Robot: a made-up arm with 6 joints.
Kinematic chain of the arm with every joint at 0, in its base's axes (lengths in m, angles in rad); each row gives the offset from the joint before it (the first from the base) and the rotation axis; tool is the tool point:
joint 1: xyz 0 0 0.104 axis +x
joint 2: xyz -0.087 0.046 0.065 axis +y
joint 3: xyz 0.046 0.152 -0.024 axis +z
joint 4: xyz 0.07 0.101 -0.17 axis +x
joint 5: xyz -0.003 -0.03 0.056 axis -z
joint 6: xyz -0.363 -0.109 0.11 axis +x
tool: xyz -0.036 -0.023 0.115
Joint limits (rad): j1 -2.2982..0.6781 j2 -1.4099..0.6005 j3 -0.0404..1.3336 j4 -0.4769..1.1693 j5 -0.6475..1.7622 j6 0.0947..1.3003
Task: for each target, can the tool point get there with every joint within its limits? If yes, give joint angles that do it. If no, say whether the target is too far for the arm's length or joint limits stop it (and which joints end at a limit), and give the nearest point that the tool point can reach.
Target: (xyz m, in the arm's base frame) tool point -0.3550 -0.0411 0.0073
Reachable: yes | joints -0.6303 -0.2990 0.3223 0.9973 0.6001 1.1543
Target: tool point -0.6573 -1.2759 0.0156
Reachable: no: too far | nearest point -0.3221 -0.5872 -0.0586 | short by 0.769 m
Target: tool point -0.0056 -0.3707 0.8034
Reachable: no: joint limits stop it (at a limit: joint 1, joint 4, joint 5) | nearest point -0.0327 -0.3036 0.4754 | short by 0.336 m
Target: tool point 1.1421 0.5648 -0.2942
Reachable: no: too far | nearest point 0.4741 0.2053 -0.0407 | short by 0.800 m
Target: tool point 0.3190 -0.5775 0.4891
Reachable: no: joint limits stop it (at a limit: joint 3, joint 4, joint 5, joint 6) | nearest point 0.1941 -0.3832 0.3595 | short by 0.265 m
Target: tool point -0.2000 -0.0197 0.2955
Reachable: yes | joints -0.5557 0.3385 1.1434 0.7306 0.8027 0.8728
